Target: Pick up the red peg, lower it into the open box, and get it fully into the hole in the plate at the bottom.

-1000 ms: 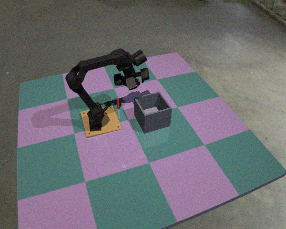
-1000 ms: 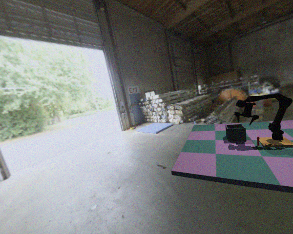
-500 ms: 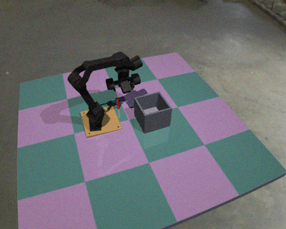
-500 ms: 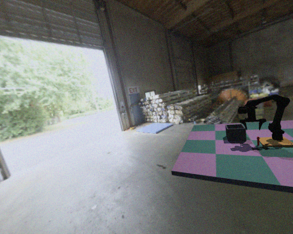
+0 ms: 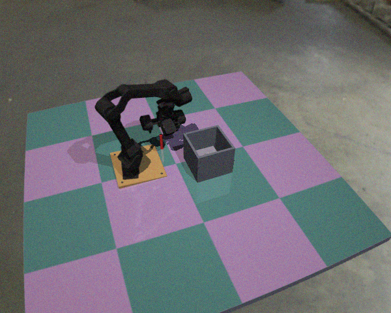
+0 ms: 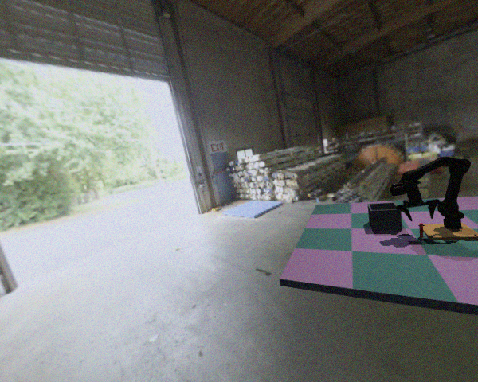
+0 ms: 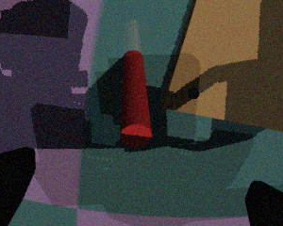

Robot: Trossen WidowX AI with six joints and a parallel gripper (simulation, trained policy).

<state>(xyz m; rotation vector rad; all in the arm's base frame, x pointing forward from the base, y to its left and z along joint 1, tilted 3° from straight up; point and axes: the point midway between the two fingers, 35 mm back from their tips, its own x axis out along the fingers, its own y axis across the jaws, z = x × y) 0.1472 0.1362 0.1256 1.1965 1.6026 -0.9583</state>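
Right now the red peg is 60 mm below my gripper tip. Also, from my gripper tip: grey plate: 180 mm ahead, 140 mm to the right, 60 mm below.
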